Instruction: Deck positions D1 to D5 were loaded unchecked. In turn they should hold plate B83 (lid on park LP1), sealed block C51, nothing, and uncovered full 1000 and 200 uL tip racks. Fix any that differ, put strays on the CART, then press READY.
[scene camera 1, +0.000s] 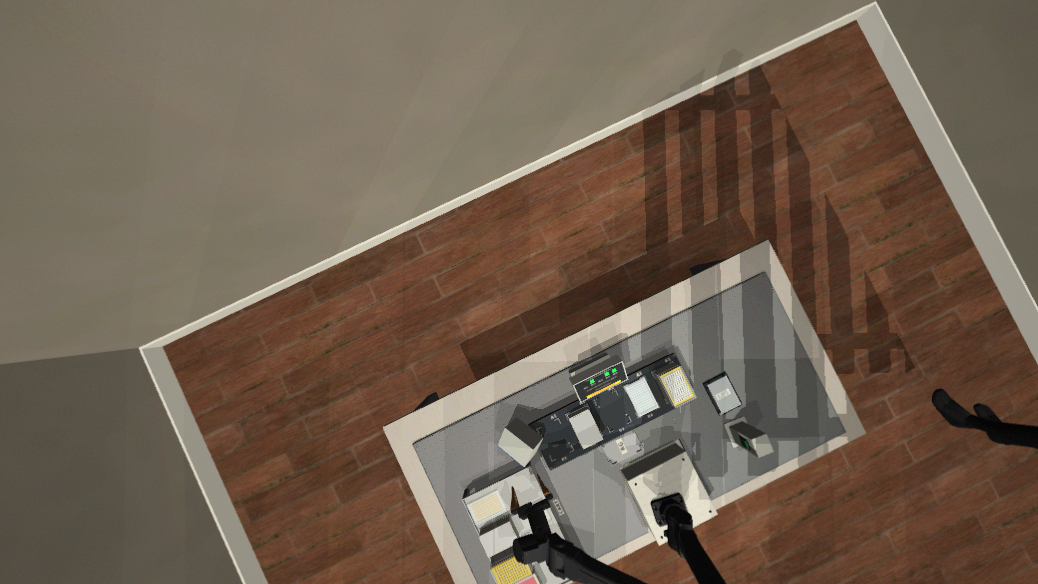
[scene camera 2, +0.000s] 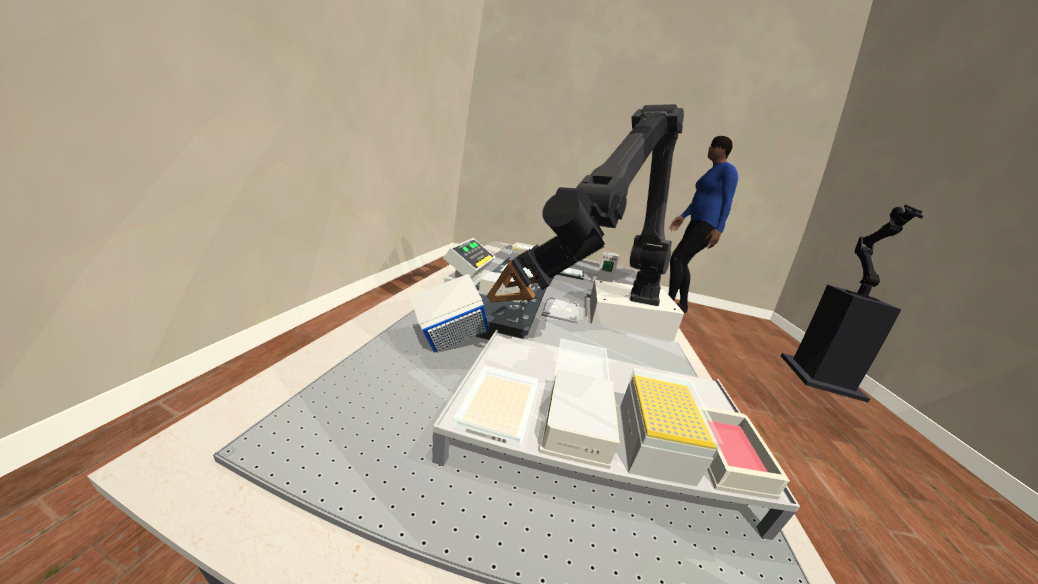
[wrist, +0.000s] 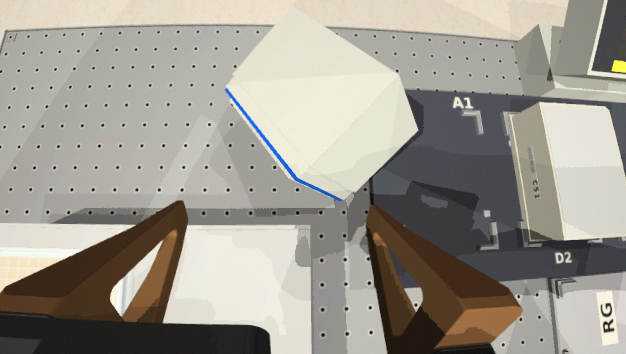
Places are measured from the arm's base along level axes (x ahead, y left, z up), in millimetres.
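Pixels of known places: gripper, fingertip midpoint: (scene camera 1: 524, 480) (scene camera 2: 497, 291) (wrist: 278, 212); arm's base at its link origin: (scene camera 1: 668, 508) (scene camera 2: 644, 298).
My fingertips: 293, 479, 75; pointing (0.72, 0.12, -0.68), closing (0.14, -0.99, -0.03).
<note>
For each thing: its top centre in the pictures, then the offset to it from my fingertips, as dx, dy, dz. "pt": a spot on its surface instead.
- Block C51 at its top centre: (wrist: 589, 168) (scene camera 2: 507, 279) (scene camera 1: 586, 429) +84, -264, -61
- yellow-edged tip rack at its top centre: (scene camera 2: 530, 247) (scene camera 1: 678, 387) +145, -631, -32
- block at its top centre: (scene camera 2: 584, 401) (scene camera 1: 498, 539) -204, +157, -52
- yellow rack at its top centre: (scene camera 2: 673, 400) (scene camera 1: 511, 573) -310, +140, -23
- pink trough at its top centre: (scene camera 2: 738, 438) -417, +122, -62
- console at a spot on its surface: (scene camera 2: 471, 255) pt +233, -328, -37
- RG tray at its top centre: (wrist: 612, 319) (scene camera 2: 562, 306) (scene camera 1: 622, 447) -59, -390, -140
My gripper (scene camera 1: 527, 482) (scene camera 2: 512, 284) (wrist: 278, 212) is open and empty, above the edge of the white stand near D1. The blue-edged tip rack (scene camera 1: 520, 441) (scene camera 2: 450, 312) (wrist: 320, 105) is tipped on its side at the deck's D1 end, partly off it. Its blue tip face points away from the deck, and its underside is partly hidden. D1 (wrist: 435, 155) holds nothing upright. Block C51 (scene camera 1: 585, 427) (wrist: 590, 170) stands on D2. D3 (scene camera 1: 611, 411) is bare. A pale plate (scene camera 1: 641, 396) sits on D4. A yellow-edged tip rack (scene camera 1: 676, 385) stands on D5; its cover is unclear here.
The white stand (scene camera 2: 508, 355) (wrist: 240, 280) bears a pale plate (scene camera 2: 495, 406), a block (scene camera 2: 582, 421), a yellow rack (scene camera 2: 671, 410) and a pink trough (scene camera 2: 740, 446). The console (scene camera 1: 601, 382) (scene camera 2: 471, 255) is behind the deck; the RG tray (scene camera 1: 622, 446) (wrist: 575, 320) is in front.
</note>
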